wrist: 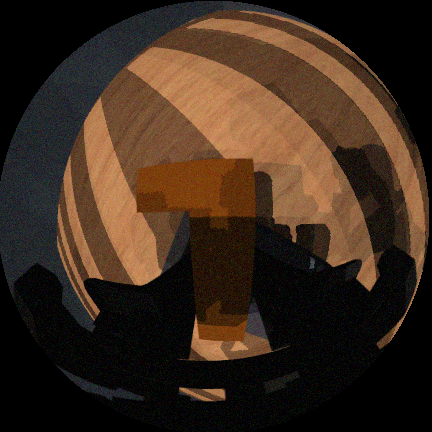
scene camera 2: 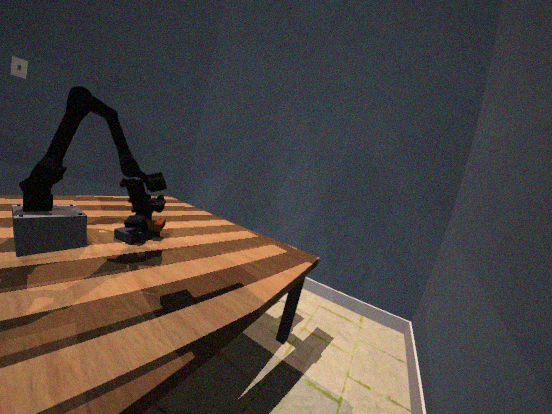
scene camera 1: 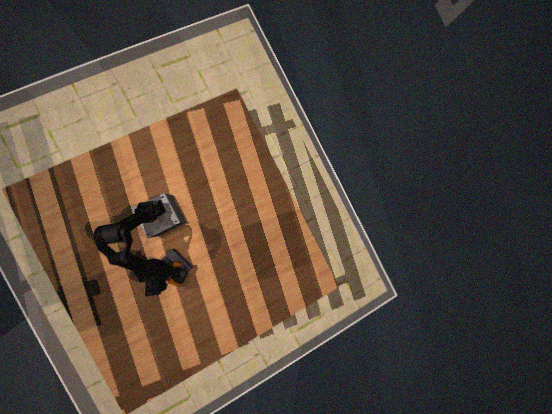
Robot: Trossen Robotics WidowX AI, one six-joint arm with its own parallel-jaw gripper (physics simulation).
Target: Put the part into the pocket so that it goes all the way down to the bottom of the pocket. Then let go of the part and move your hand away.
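Frame: origin at the arm's base, x ahead, y left, z up, level; metres.
Where they show: gripper, fingertip midpoint: (wrist: 221, 249) (scene camera 2: 148, 229) (scene camera 1: 177, 271); arm's base, link origin: (scene camera 2: 37, 209) (scene camera 1: 157, 208).
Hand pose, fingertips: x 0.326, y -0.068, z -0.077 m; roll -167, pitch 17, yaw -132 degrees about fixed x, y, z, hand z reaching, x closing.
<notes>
Each offset is from my fingertips to the centre of the thing. Level surfaces: height alone.
The orange L-shaped part @(dx +0.006, dy +0.007, dz +0.026 m) (wrist: 200, 187) (scene camera 2: 159, 226) (scene camera 1: 175, 281) is held between the fingers of my gripper (wrist: 221, 249). Its short arm points left in the wrist view, and its long arm runs down between the fingers. A dark block @(dx -0.037, dy +0.004, dz -0.010 m) (wrist: 287, 254) (scene camera 1: 173, 255) (scene camera 2: 125, 234), which has the pocket, sits on the table under the gripper. It shows on both sides of the part in the wrist view. The part and the fingers hide the pocket opening, so whether the part's lower end is above it or inside it cannot be told.
The arm's grey base box (scene camera 1: 159, 228) (scene camera 2: 50, 234) stands on the striped wooden table @(dz -0.028 m) (scene camera 1: 215, 325) (scene camera 2: 90, 360), close to the dark block. Dark shadows of the arm and stripes of light and shade cross the table top. A table corner is at the right in scene camera 2.
</notes>
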